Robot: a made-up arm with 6 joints.
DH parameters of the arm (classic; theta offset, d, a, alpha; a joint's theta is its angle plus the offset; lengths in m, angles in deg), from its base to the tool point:
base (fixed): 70.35 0 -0.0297 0
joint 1: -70.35 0.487 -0.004 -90
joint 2: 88.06 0 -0.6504 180
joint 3: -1.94 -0.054 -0.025 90
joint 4: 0 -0.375 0.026 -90
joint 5: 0 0.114 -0.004 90
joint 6: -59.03 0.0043 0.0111 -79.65
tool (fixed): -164.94 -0.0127 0 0
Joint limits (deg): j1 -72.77..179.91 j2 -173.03..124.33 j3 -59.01..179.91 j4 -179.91..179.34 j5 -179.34..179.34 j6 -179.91..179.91
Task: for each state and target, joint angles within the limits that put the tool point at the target. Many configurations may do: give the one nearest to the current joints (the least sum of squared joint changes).
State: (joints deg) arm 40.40 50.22 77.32 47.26 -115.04 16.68
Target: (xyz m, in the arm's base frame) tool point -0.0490 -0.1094 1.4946
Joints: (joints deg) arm 44.94 7.42 107.15 48.16 -115.06 18.43
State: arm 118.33 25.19 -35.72 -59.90 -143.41 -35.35
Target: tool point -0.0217 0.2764 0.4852
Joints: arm 88.59 66.52 -56.54 -51.65 -140.30 -38.55
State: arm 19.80 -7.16 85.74 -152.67 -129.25 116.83
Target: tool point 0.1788 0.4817 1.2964
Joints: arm 52.39 20.89 56.59 -147.30 -128.56 117.84
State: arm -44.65 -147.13 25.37 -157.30 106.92 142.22
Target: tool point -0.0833 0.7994 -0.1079
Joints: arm -72.44 -135.72 57.28 -169.89 105.56 141.08
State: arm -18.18 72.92 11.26 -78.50 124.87 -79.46
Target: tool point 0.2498 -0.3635 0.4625
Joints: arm -58.15 62.43 -34.44 -66.64 123.86 -82.05
